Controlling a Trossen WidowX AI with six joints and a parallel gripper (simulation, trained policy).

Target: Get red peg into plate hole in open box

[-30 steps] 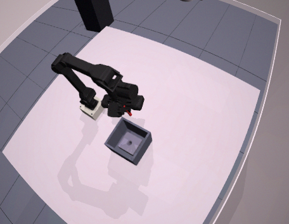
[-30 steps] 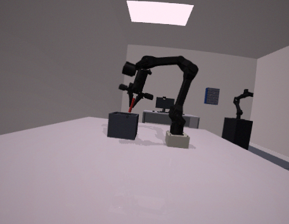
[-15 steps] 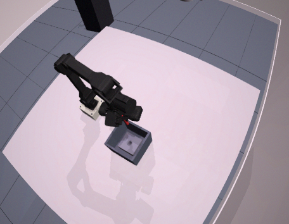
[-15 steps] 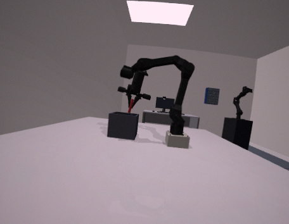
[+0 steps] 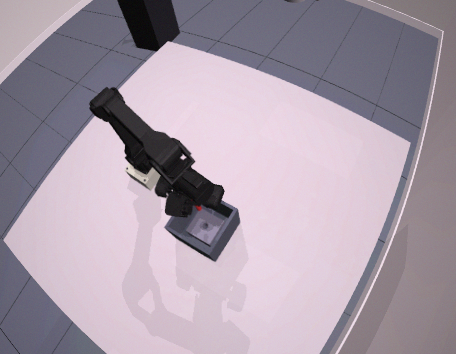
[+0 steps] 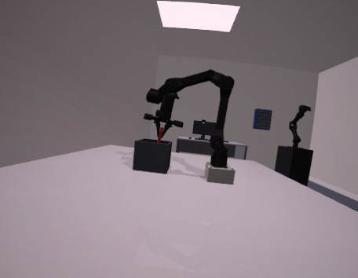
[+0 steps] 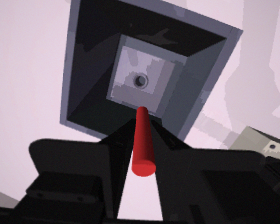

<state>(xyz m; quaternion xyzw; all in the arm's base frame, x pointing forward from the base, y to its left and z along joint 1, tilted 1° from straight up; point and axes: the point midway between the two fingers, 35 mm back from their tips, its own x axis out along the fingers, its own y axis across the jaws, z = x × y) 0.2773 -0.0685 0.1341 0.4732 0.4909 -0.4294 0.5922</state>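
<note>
My gripper tip is now 10 mm below the red peg. The rest, counted from my gripper tip: light grey plate (110 mm below, 30 mm to the right, 20 mm ahead).
</note>
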